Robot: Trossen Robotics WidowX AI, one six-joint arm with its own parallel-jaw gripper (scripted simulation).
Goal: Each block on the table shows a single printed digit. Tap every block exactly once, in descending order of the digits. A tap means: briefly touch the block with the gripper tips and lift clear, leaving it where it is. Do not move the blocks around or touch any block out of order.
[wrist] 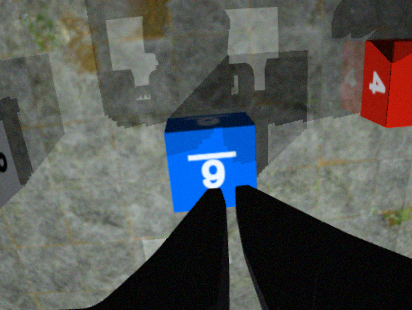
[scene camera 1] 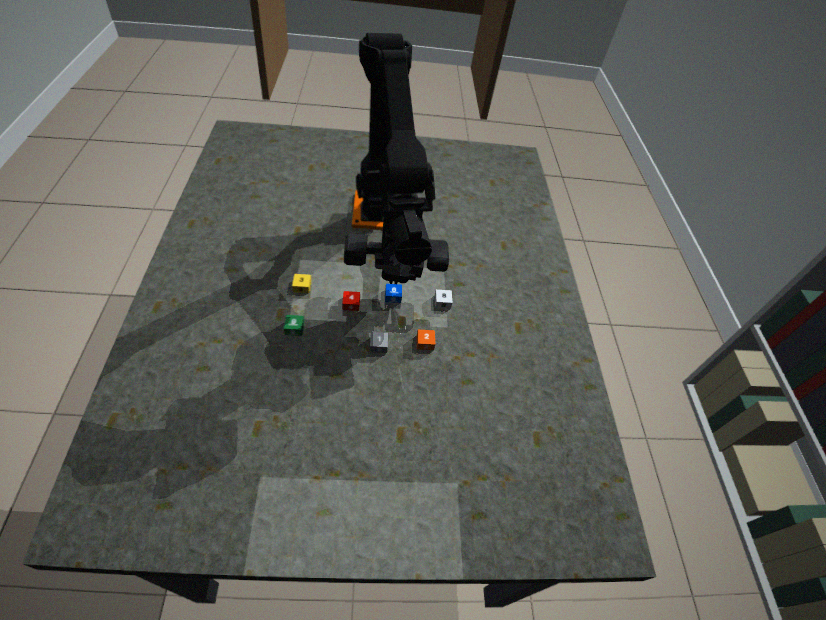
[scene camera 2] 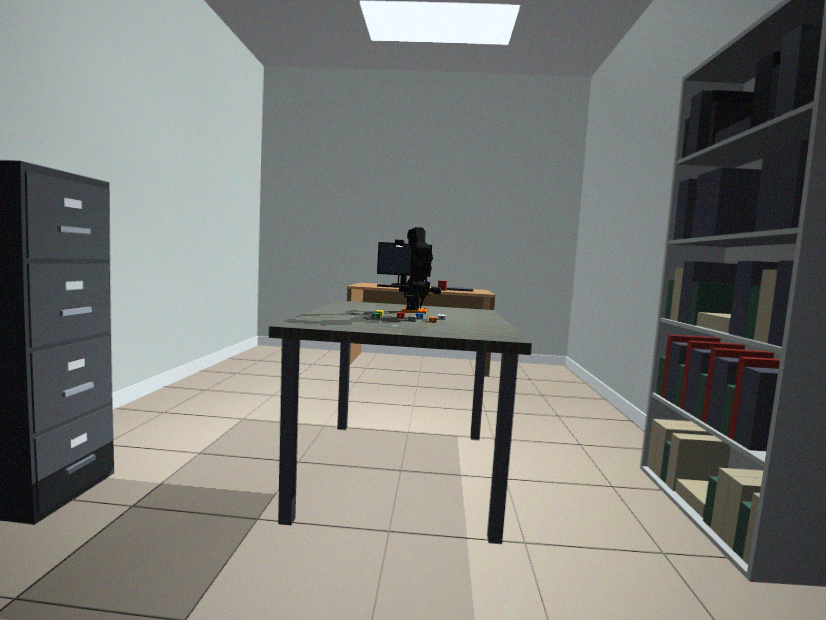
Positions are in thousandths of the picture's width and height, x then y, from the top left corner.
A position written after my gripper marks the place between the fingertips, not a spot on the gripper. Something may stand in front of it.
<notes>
My gripper (scene camera 1: 476, 456) is shut, holding nothing. Also in view: a blue block (wrist: 511, 489).
My gripper shows as well in the wrist view (wrist: 555, 647).
</notes>
